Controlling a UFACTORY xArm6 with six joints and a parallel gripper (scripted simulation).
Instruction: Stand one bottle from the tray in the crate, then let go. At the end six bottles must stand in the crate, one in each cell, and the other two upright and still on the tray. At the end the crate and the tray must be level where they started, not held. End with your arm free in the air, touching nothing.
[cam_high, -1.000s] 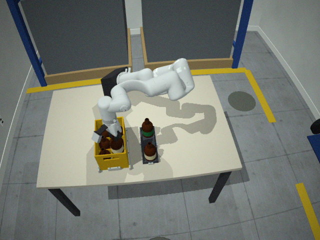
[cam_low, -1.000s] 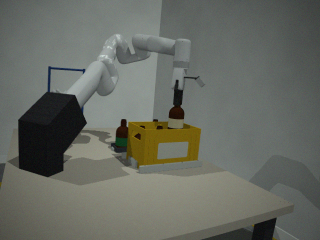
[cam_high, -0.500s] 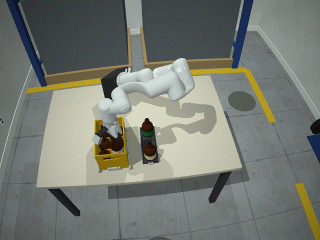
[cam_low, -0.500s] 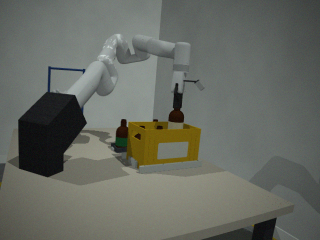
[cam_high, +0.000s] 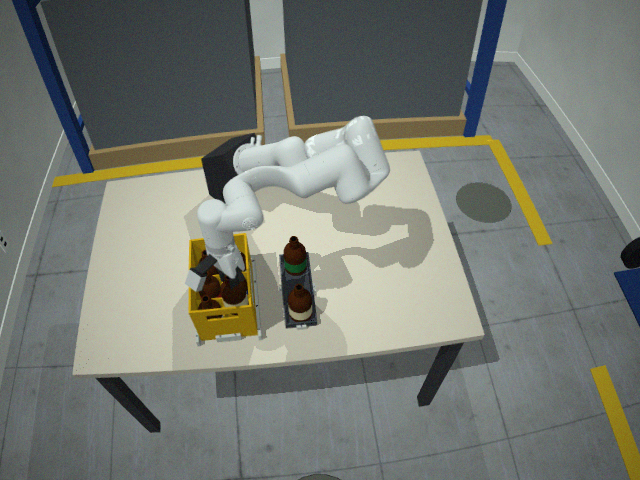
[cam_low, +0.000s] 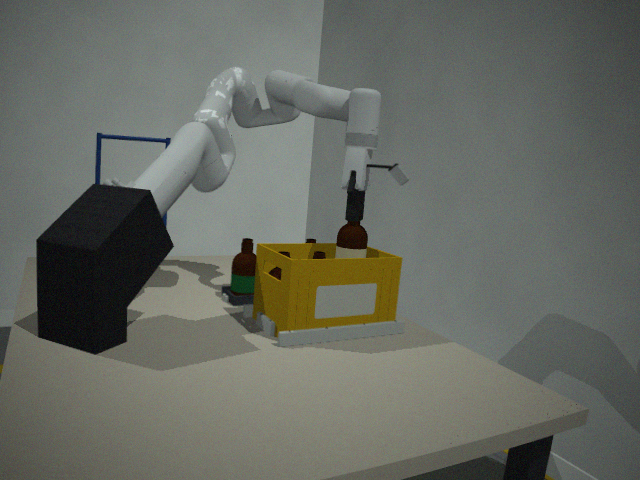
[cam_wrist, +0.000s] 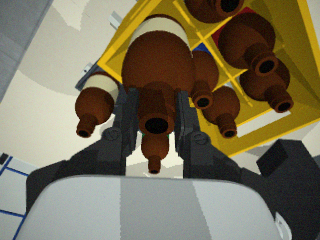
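The yellow crate lies 18 cm below my hand, 7 cm to the right of it and 7 cm behind it. The rest, counted from my hand: glass bottle (18 cm to the left, 18 cm below, 6 cm behind).
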